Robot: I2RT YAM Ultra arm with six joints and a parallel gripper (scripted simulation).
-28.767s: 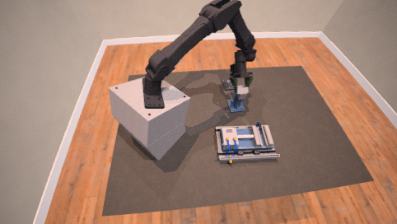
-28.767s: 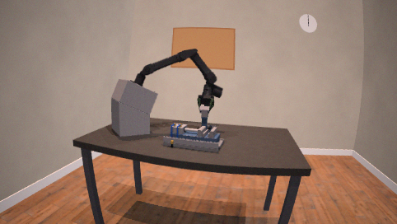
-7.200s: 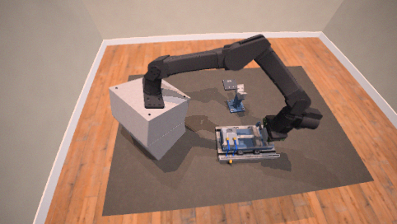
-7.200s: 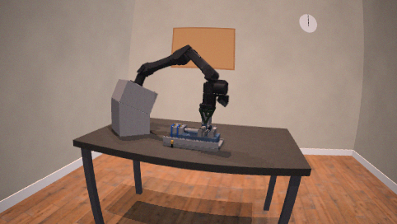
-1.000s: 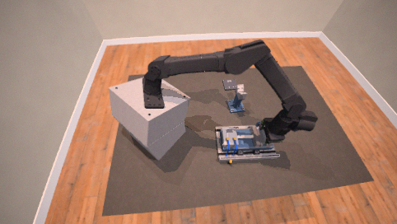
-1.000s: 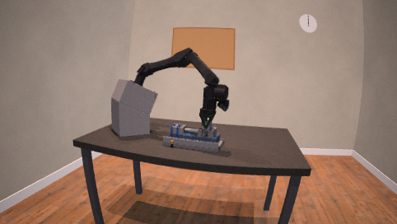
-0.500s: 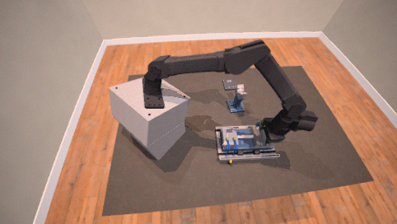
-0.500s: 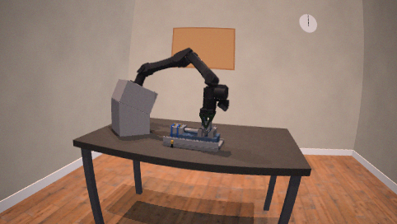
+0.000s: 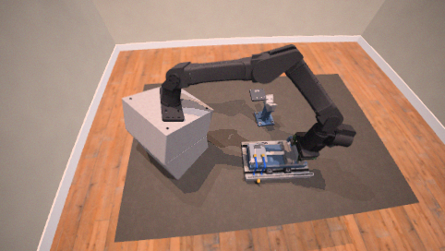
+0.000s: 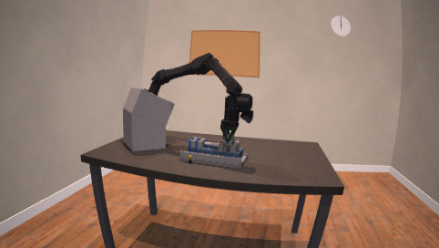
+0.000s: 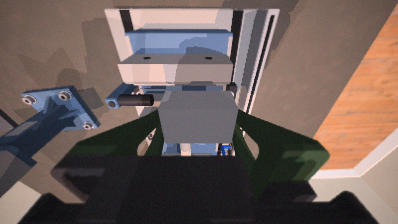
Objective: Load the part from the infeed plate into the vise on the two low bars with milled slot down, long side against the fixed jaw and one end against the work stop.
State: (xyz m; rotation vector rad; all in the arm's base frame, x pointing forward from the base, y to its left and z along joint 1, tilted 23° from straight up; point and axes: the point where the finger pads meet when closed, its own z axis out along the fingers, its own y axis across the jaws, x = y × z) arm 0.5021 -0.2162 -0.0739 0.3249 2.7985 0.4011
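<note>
Right now the part is 10 mm below my hand. Round my hand: moving jaw: 30 mm behind, 30 mm to the left, 40 mm below; then fixed jaw: 30 mm ahead, 10 mm to the left, 40 mm below; then work stop: 10 mm ahead, 60 mm to the left, 30 mm below.
</note>
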